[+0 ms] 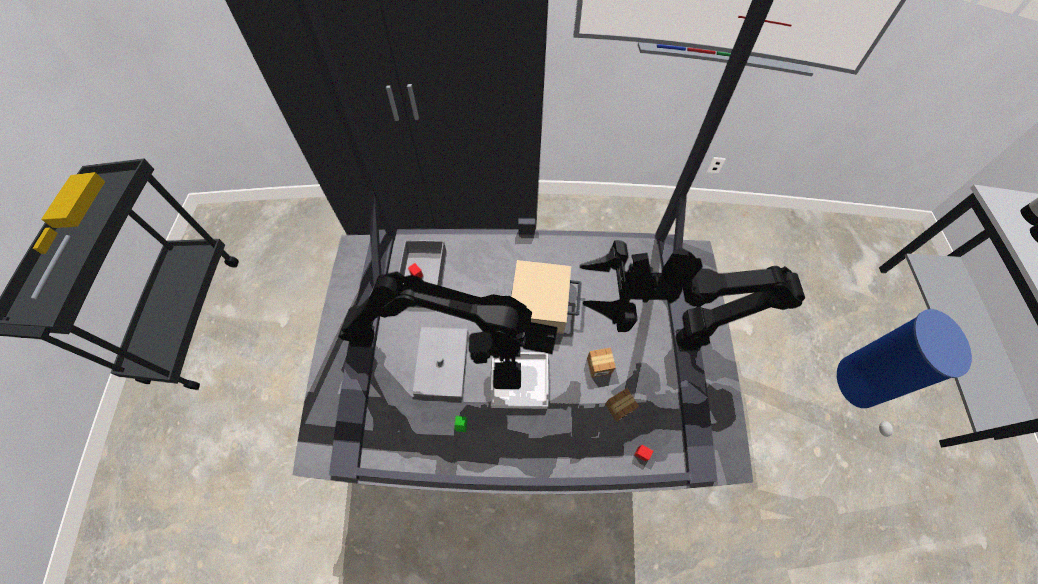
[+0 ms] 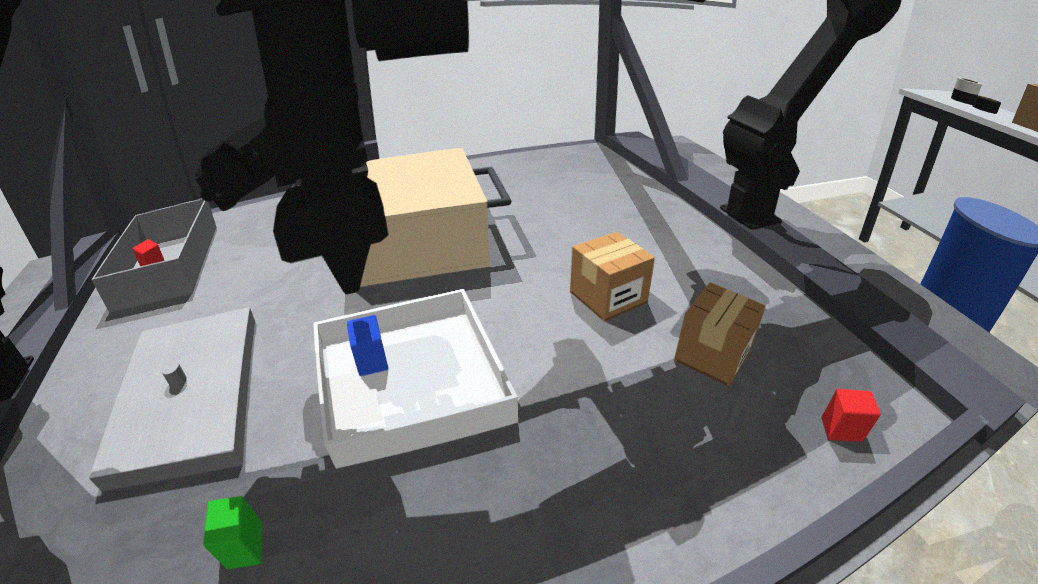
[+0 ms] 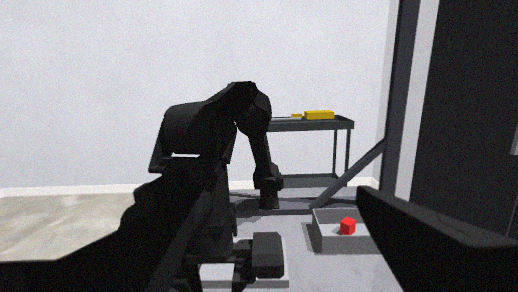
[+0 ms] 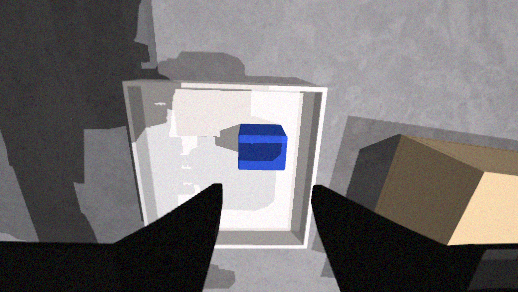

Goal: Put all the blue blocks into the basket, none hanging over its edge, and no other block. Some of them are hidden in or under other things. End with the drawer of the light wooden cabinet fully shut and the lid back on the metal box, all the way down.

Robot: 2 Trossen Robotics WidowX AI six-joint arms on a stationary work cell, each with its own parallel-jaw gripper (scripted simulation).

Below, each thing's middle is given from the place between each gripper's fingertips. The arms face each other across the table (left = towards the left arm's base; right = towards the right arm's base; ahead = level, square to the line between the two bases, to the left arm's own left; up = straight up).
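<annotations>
The white basket (image 2: 440, 359) is 330 mm below my left hand (image 1: 581, 284), 160 mm to the right of it and 110 mm ahead of it. As for the light wooden cabinet (image 2: 436, 213), that's 300 mm below my left hand, 120 mm behind it and 90 mm to the right of it.
From my right hand, the cabinet is 20 cm behind, 10 cm below and 9 cm to the left. The basket is 12 cm below that same right hand, 3 cm ahead of it and 3 cm to the left of it.
</annotations>
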